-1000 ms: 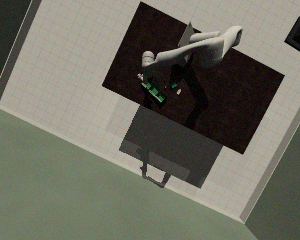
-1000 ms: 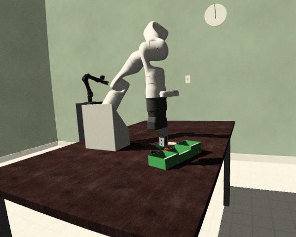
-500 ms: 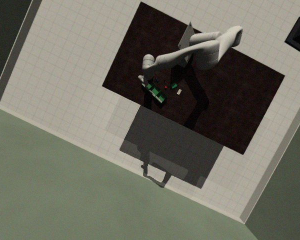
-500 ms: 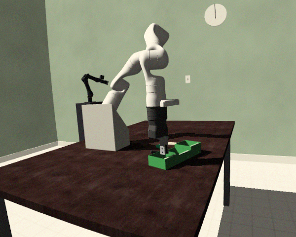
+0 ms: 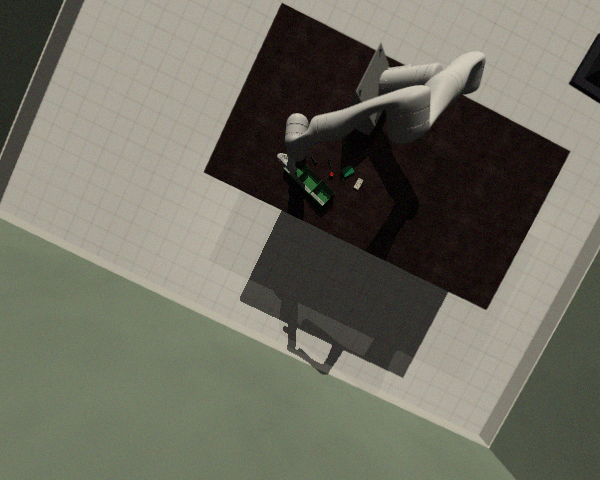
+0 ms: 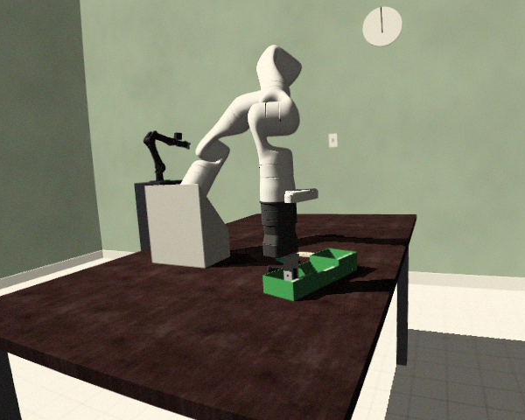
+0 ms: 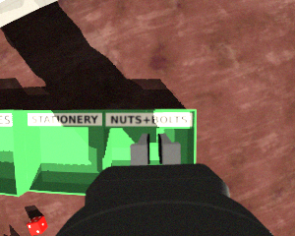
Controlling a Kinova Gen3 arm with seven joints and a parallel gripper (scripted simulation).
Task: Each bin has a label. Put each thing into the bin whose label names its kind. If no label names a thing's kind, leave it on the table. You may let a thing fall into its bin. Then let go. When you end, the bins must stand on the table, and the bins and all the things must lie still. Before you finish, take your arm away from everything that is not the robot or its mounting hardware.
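Right now the three-compartment green bin row is 90 mm to the left of my hand, 20 mm ahead of it and 10 mm below it. Round my hand: white dotted tile: 300 mm to the left, 90 mm behind, 30 mm below; teal block: 220 mm to the left, 120 mm behind, 30 mm below; red die: 160 mm to the left, 70 mm behind, 30 mm below.
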